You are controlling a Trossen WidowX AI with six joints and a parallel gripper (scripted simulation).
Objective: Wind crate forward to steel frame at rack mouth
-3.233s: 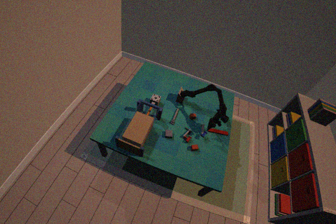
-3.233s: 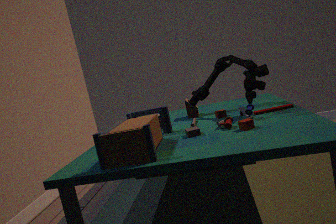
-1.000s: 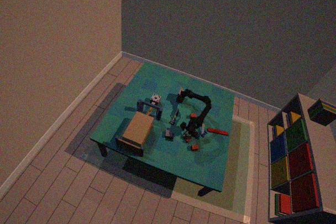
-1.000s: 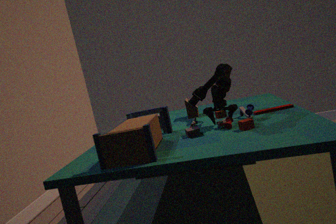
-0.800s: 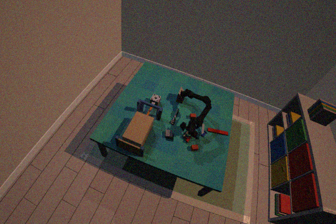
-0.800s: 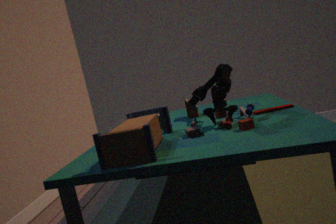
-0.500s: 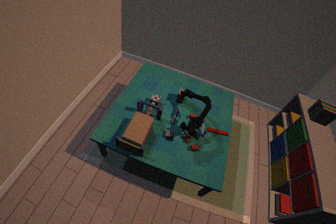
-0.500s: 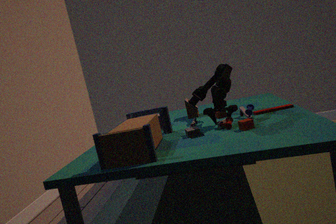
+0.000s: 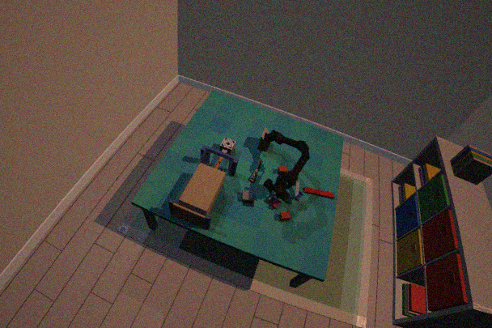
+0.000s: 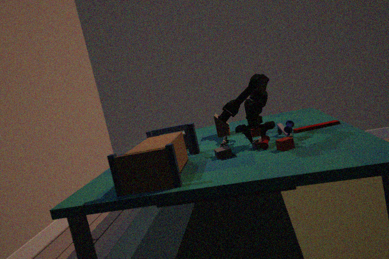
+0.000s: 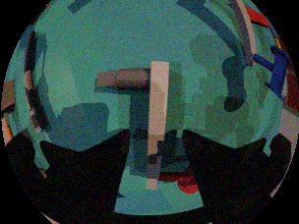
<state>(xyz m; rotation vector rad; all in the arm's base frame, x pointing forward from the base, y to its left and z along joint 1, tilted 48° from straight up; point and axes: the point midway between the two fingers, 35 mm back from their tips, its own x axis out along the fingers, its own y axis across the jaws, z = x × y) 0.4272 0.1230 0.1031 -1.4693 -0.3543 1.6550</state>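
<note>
Right now the red-knobbed handle is 1 cm ahead of my gripper tip and 1 cm above it. Round my gripper tip: grey block (17 cm to the right, 7 cm ahead, 1 cm above); then red knob (6 cm ahead, 2 cm above, 1 cm to the left); then blue-tipped tool (15 cm to the left, 7 cm behind, 2 cm above).
</note>
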